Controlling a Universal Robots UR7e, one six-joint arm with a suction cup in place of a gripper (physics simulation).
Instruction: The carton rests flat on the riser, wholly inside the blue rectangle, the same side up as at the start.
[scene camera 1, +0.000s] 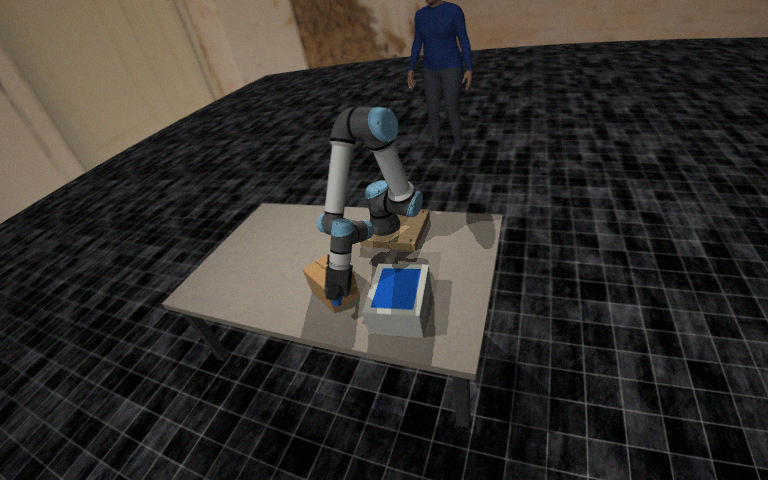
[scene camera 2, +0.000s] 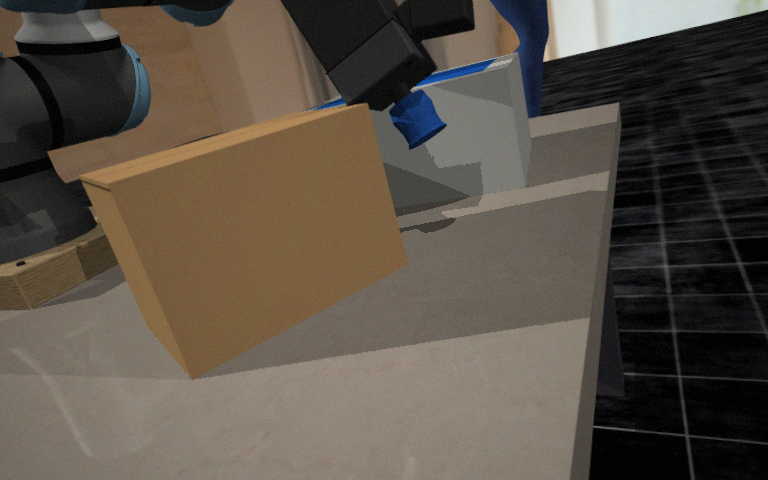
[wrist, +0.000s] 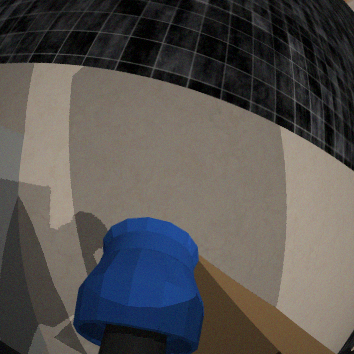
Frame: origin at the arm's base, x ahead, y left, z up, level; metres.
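Seen in the pictures: hand at its tool point: (scene camera 1: 336, 303) (scene camera 2: 427, 136) (wrist: 149, 256); arm's base at its link origin: (scene camera 1: 385, 226) (scene camera 2: 32, 244).
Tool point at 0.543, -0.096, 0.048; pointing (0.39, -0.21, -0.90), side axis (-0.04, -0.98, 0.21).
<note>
Pixels of each thing's middle, then the offset from my tool point to it, as dx, dy, dz. Level surfaces: height alone.
- brown carton at the middle of its body: (scene camera 2: 250, 221) (scene camera 1: 331, 282) -0.139, -0.066, -0.026
- table at its surface level: dz -0.091
- grey riser at the middle of its body: (scene camera 2: 417, 133) (scene camera 1: 399, 298) -0.051, +0.225, -0.030
- blue rectangle at the middle of its body: (scene camera 2: 406, 84) (scene camera 1: 396, 287) -0.051, +0.225, +0.029
The brown carton (scene camera 1: 315, 270) (scene camera 2: 250, 232) lies on the table (scene camera 1: 244, 269) (scene camera 2: 374, 413) (wrist: 175, 158), left of the grey riser (scene camera 1: 392, 323) (scene camera 2: 477, 129). The riser's top bears the blue rectangle (scene camera 1: 397, 288) (scene camera 2: 456, 71), which has nothing on it. My blue suction cup (scene camera 1: 336, 302) (scene camera 2: 420, 121) (wrist: 147, 274) hangs just past the carton's corner nearest the riser, over the gap between the two. It touches nothing that I can see. In the wrist view only a brown corner of the carton (wrist: 246, 316) shows, at the lower right beside the cup.
The arm stands on a wooden base (scene camera 1: 415, 232) (scene camera 2: 84, 258) at the back of the table. A person in a blue top (scene camera 1: 441, 51) stands on the dark tiled floor behind the table. The table's edges are close on the front and right.
</note>
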